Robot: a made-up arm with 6 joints. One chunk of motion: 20 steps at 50 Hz.
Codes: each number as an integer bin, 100 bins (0 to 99) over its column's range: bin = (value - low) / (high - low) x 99, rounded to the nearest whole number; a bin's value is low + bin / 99 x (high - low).
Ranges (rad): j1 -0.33..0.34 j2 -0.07..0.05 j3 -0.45..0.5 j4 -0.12..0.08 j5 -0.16..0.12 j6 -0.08..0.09
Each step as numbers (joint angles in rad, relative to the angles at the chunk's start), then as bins.
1 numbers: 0.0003 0.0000 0.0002 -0.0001 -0.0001 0.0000
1 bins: 49 58 47 59 57 47
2 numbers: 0.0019 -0.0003 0.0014 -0.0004 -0.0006 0.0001
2 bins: 49 58 47 59 56 47
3 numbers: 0.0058 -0.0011 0.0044 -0.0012 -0.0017 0.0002
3 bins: 50 57 47 59 56 47
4 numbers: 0.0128 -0.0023 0.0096 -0.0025 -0.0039 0.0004
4 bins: 51 56 48 58 55 47
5 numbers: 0.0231 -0.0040 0.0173 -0.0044 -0.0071 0.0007
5 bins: 52 54 49 57 54 47
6 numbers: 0.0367 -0.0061 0.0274 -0.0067 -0.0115 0.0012
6 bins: 54 53 50 56 53 47
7 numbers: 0.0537 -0.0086 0.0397 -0.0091 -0.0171 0.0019
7 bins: 57 51 51 55 51 48
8 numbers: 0.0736 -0.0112 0.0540 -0.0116 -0.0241 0.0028
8 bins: 60 49 53 54 48 48
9 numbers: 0.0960 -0.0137 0.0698 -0.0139 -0.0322 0.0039
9 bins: 63 46 54 53 45 49
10 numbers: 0.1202 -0.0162 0.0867 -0.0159 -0.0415 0.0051
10 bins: 67 44 56 52 42 50
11 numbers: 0.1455 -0.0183 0.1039 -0.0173 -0.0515 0.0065
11 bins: 70 43 58 51 38 50
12 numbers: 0.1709 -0.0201 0.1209 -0.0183 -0.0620 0.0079
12 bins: 74 41 59 50 35 51
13 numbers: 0.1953 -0.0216 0.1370 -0.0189 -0.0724 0.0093
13 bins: 78 40 61 50 31 52
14 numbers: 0.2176 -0.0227 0.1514 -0.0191 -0.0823 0.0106
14 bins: 81 39 63 50 27 53
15 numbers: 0.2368 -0.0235 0.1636 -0.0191 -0.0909 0.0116
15 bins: 84 38 64 50 24 53
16 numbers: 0.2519 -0.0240 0.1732 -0.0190 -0.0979 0.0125
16 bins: 86 38 65 50 22 54
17 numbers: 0.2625 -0.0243 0.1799 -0.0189 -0.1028 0.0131
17 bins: 88 38 66 50 20 54
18 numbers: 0.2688 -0.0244 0.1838 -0.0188 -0.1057 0.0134
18 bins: 88 38 66 50 19 54
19 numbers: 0.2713 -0.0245 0.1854 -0.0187 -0.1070 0.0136
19 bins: 89 38 66 50 19 55
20 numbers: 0.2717 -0.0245 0.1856 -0.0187 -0.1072 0.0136
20 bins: 89 38 66 50 19 55
